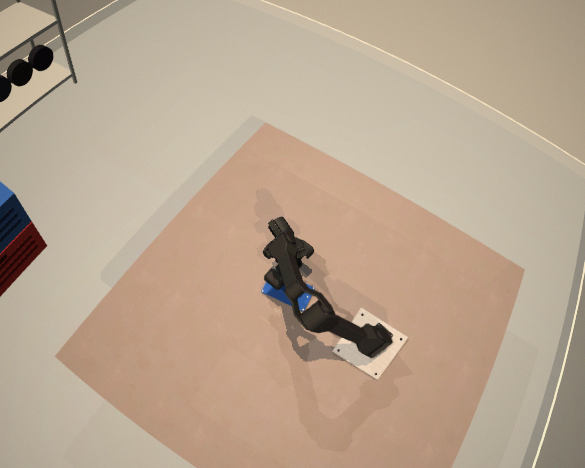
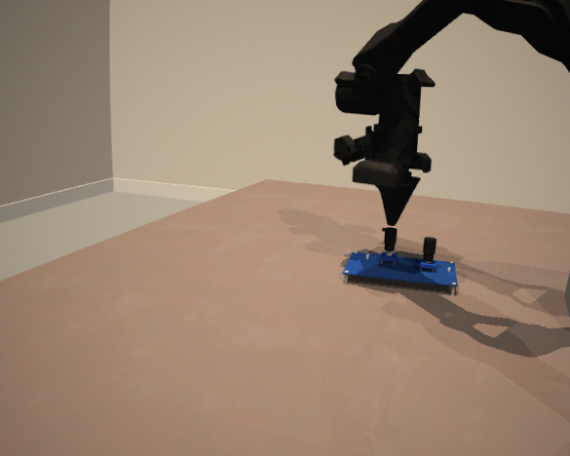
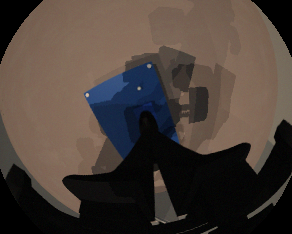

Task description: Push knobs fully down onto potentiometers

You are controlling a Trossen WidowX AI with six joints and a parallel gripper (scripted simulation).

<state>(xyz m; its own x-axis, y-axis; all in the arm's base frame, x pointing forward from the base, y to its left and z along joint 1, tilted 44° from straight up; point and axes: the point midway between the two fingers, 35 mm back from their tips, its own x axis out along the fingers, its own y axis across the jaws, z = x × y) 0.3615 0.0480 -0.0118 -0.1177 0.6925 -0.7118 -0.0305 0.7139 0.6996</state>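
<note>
The black knob is 20 mm below my gripper tip.
</note>
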